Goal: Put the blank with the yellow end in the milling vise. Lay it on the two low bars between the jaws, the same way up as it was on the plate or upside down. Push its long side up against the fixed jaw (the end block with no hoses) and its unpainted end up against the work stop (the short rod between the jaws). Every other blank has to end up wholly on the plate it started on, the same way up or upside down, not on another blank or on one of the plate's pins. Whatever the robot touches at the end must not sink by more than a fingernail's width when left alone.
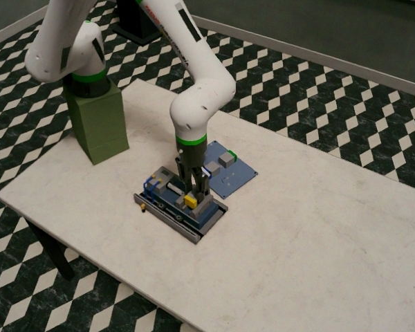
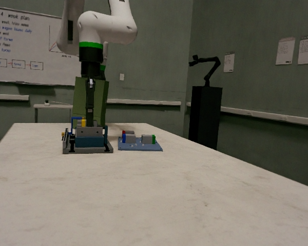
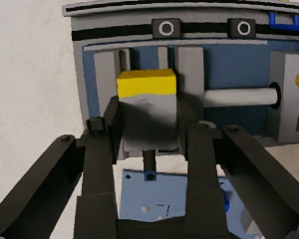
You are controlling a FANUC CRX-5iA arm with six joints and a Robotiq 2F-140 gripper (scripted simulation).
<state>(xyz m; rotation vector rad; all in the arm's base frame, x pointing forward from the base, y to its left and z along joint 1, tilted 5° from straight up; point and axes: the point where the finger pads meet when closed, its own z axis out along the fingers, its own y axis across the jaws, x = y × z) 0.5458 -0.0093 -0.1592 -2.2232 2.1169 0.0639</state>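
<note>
The yellow-ended grey blank lies 30 mm below my hand. Also, from my hand: fixed jaw: 30 mm ahead, 60 mm below; then moving jaw: 40 mm behind, 60 mm below; then dark work stop: 50 mm to the left, 50 mm below.
</note>
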